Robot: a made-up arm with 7 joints. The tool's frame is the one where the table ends. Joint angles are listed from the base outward.
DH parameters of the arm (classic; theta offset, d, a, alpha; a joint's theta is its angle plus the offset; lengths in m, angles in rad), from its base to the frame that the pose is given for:
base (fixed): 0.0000 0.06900 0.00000 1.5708
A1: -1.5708 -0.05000 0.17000 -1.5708
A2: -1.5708 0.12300 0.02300 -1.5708
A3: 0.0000 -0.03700 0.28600 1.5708
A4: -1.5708 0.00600 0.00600 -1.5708
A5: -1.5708 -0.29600 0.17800 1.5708
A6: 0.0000 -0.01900 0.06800 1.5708
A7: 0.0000 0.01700 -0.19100 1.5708
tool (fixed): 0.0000 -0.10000 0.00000 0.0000
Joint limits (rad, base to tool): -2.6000..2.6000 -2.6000..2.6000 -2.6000..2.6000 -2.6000..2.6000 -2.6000..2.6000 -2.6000..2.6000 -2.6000..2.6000
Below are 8 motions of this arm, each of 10 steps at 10 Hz.
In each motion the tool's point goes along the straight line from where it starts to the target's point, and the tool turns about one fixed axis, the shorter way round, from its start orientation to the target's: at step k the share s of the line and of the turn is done. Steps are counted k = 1, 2, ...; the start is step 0. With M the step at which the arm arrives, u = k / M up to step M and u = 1 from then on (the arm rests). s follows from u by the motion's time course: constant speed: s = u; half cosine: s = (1 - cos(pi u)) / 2; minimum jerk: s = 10 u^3 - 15 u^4 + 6 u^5.
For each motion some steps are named. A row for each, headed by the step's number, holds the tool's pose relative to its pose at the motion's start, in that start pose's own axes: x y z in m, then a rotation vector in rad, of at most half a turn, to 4 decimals.
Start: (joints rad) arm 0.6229 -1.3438 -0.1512 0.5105 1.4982 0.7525 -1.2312
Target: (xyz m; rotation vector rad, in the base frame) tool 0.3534 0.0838 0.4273 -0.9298 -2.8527 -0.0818
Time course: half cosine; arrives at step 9
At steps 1, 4, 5, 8, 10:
1: -0.0039 -0.0087 -0.0010 -0.0028 0.0075 0.0174
4: -0.0531 -0.1187 -0.0139 -0.0381 0.1028 0.2383
5: -0.0754 -0.1686 -0.0198 -0.0541 0.1459 0.3385
8: -0.1246 -0.2787 -0.0327 -0.0893 0.2412 0.5594
10: -0.1284 -0.2873 -0.0337 -0.0921 0.2487 0.5768

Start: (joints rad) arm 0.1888 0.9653 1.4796 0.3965 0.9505 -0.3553 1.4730
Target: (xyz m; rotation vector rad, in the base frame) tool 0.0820 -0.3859 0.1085 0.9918 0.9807 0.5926
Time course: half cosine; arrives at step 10
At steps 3, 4, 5, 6, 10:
3: 0.0184 0.0082 0.0344 -0.1680 0.1608 0.1583
4: 0.0308 0.0138 0.0576 -0.2816 0.2695 0.2654
5: 0.0446 0.0200 0.0834 -0.4075 0.3900 0.3841
6: 0.0584 0.0262 0.1091 -0.5334 0.5105 0.5028
10: 0.0892 0.0400 0.1667 -0.8149 0.7800 0.7682

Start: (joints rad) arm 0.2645 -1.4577 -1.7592 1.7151 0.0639 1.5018 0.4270
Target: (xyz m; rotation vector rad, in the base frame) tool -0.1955 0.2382 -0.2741 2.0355 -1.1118 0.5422
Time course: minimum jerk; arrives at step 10
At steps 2, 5, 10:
2: 0.0377 -0.0021 -0.0268 -0.0786 0.0017 -0.0993
5: 0.3250 -0.0178 -0.2313 -0.6784 0.0149 -0.8571
10: 0.6501 -0.0357 -0.4626 -1.3568 0.0297 -1.7141

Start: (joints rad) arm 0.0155 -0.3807 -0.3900 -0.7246 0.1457 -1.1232 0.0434
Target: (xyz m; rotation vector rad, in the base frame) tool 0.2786 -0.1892 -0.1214 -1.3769 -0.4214 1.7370
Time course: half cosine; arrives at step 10
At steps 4, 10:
4: -0.0241 0.0103 -0.0074 -0.2479 -0.1283 -0.0381
10: -0.0699 0.0297 -0.0214 -0.7177 -0.3715 -0.1104

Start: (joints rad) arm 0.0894 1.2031 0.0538 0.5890 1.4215 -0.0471 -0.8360
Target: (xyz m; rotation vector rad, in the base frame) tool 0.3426 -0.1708 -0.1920 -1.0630 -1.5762 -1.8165
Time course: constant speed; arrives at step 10
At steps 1, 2, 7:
1: -0.0096 -0.0131 0.0104 -0.0397 -0.1083 0.0947
2: -0.0192 -0.0262 0.0207 -0.0794 -0.2166 0.1895
7: -0.0671 -0.0917 0.0725 -0.2778 -0.7580 0.6632

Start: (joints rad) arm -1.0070 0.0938 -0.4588 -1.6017 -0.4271 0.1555 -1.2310
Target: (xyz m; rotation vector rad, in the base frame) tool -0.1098 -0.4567 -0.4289 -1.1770 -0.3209 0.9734
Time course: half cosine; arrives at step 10
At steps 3, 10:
3: -0.0215 -0.0285 0.0272 -0.0648 0.0689 -0.0311
10: -0.1045 -0.1381 0.1319 -0.3143 0.3344 -0.1510

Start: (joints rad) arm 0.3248 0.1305 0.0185 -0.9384 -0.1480 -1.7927 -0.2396
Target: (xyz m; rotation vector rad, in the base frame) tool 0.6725 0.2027 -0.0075 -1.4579 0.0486 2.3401
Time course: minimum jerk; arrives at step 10
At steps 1, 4, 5, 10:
1: 0.0021 -0.0025 0.0034 -0.0080 0.0028 0.0063
4: 0.0789 -0.0936 0.1277 -0.2971 0.1041 0.2354
5: 0.1242 -0.1474 0.2011 -0.4679 0.1639 0.3708
10: 0.2485 -0.2949 0.4022 -0.9359 0.3278 0.7417

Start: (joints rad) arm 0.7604 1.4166 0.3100 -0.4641 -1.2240 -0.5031 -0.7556
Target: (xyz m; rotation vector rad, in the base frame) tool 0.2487 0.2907 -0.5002 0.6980 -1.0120 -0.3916
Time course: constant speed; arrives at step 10
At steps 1, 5, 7, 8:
1: -0.0133 -0.0308 -0.0078 -0.0816 -0.1160 -0.0356
5: -0.0666 -0.1542 -0.0392 -0.4082 -0.5799 -0.1782
7: -0.0933 -0.2159 -0.0548 -0.5714 -0.8118 -0.2495
8: -0.1066 -0.2467 -0.0627 -0.6531 -0.9278 -0.2852

